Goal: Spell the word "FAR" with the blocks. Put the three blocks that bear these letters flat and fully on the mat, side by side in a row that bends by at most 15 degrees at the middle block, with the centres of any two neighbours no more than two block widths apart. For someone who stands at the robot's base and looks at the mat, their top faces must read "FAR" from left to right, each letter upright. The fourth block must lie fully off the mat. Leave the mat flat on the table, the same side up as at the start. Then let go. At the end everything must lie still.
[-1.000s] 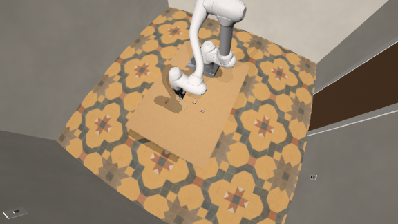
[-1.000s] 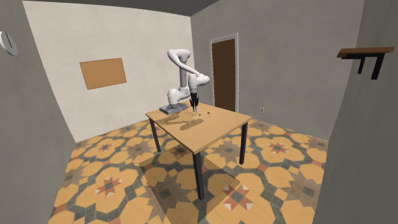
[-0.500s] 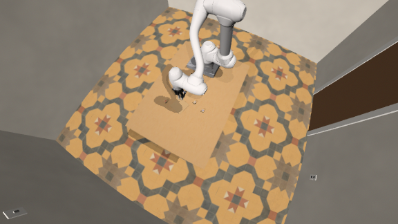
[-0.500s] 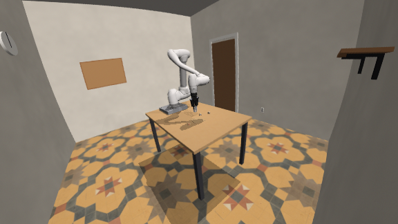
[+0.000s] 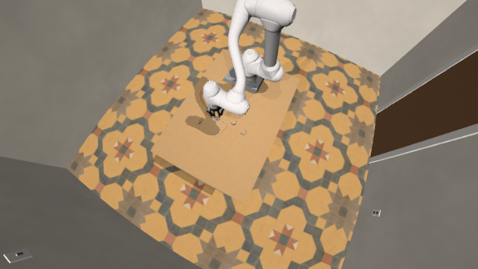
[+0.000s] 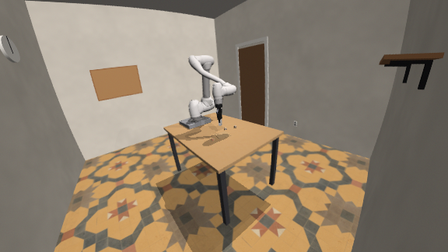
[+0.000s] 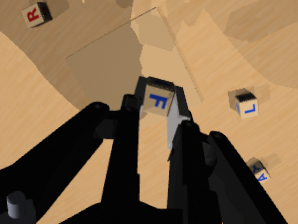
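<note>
The tan mat lies 30 mm ahead of my hand, 20 mm to the right of it and 130 mm below it. The rest, counted from my hand: R block 40 mm ahead, 170 mm to the right, 120 mm below.
</note>
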